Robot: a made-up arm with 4 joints.
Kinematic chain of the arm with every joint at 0, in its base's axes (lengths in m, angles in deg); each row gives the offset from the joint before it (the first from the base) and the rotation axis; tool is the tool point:
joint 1: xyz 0 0 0.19 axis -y
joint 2: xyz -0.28 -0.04 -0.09 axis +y
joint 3: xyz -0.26 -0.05 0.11 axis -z
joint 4: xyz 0.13 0.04 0 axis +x
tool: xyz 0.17 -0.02 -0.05
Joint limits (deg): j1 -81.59..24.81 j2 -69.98..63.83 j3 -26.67..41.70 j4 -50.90..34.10
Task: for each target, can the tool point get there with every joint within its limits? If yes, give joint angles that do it. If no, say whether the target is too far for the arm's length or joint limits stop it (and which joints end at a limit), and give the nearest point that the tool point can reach.
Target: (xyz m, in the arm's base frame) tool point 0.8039 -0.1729 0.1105
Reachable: no: joint limits stop it (at a limit: joint 1, joint 4) | nearest point -0.0350 -0.1292 0.4189 | short by 0.895 m
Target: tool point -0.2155 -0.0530 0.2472
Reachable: yes | joints -33.12 40.90 -3.23 0.13
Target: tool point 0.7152 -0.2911 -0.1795
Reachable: no: joint limits stop it (at a limit: joint 1, joint 2, joint 4) | nearest point -0.1298 -0.1444 0.0416 | short by 0.886 m
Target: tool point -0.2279 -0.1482 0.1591
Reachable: yes | joints -1.87 18.18 12.96 -12.88
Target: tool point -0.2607 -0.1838 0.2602
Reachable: yes | joints -16.03 -10.21 17.04 -37.27
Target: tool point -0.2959 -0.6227 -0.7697
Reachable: no: too far | nearest point -0.3064 -0.2981 -0.0605 | short by 0.780 m
